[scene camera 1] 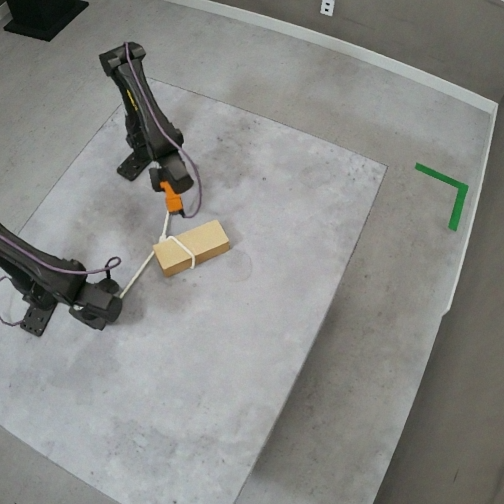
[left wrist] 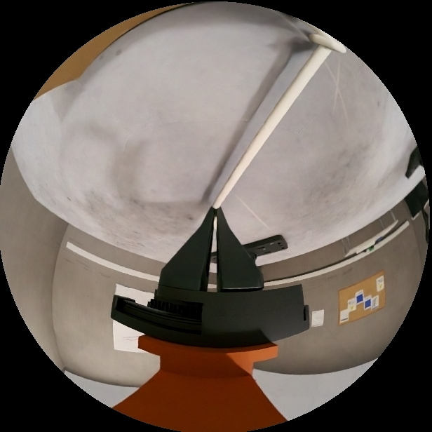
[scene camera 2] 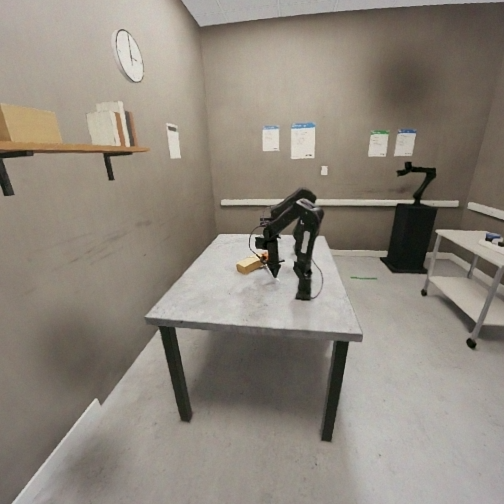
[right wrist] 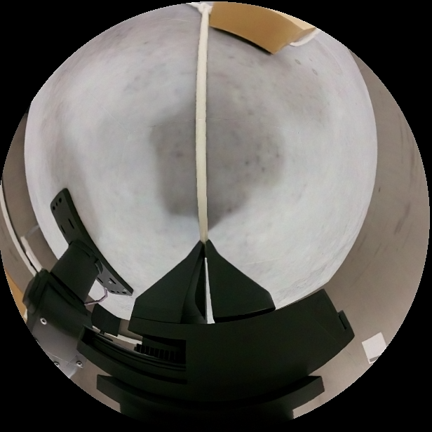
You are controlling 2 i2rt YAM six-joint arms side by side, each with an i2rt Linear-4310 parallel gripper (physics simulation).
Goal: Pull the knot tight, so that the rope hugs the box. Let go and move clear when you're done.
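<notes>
A tan box (scene camera 1: 197,245) (scene camera 2: 247,264) (right wrist: 255,25) lies on the table. The white rope (scene camera 1: 189,251) (left wrist: 272,120) (right wrist: 201,125) passes over the box's top and down its long side. Its knot (scene camera 1: 163,239) (left wrist: 327,42) (right wrist: 204,8) sits close beside the box's end nearer the arms, and the two rope ends run from it straight and taut. My left gripper (left wrist: 215,210) is shut on one rope end. My right gripper (right wrist: 204,244) is shut on the other rope end, farther from the box. The box's underside is hidden.
The grey table (scene camera 1: 280,280) (scene camera 2: 225,310) carries both arms. Their base plates (scene camera 1: 134,167) (scene camera 1: 39,320) stand at its edge. In scene camera 2, a shelf (scene camera 2: 75,147) is on the wall and a white cart (scene camera 2: 452,295) stands at the right.
</notes>
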